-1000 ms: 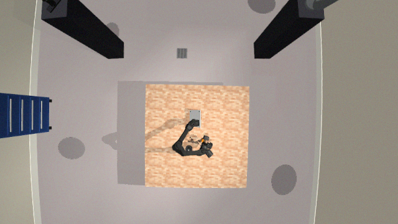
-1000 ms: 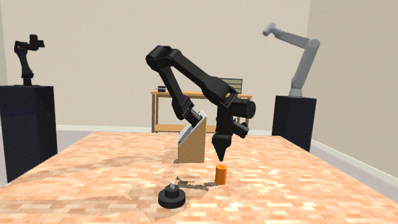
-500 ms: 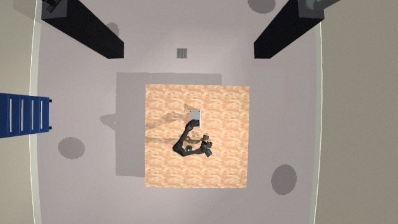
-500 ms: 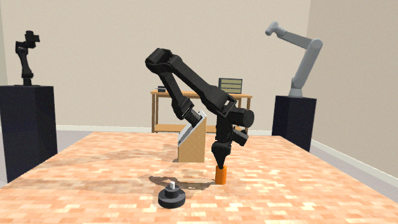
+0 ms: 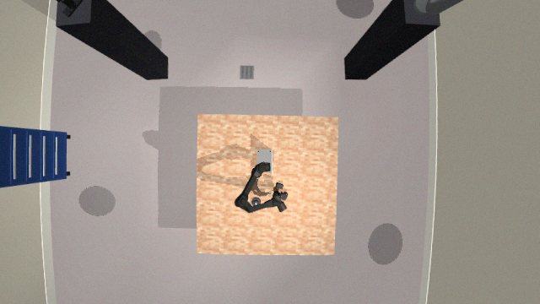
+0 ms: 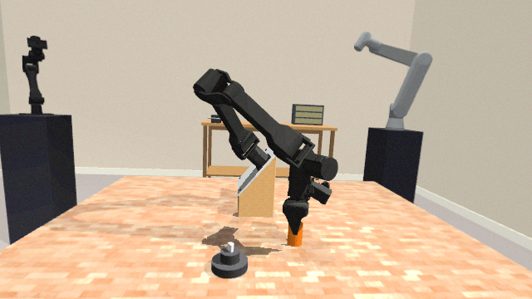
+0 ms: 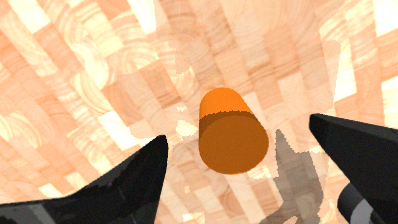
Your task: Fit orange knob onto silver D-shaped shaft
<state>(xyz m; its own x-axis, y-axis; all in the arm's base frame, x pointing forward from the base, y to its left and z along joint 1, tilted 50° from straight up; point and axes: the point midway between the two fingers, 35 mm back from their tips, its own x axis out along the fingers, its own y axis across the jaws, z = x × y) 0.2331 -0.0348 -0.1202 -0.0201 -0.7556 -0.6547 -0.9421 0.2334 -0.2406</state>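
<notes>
The orange knob is 10 mm below my gripper tip and 10 mm behind it. Also, from my gripper tip: round pedestal 180 mm to the right, 100 mm ahead, 20 mm below.
</notes>
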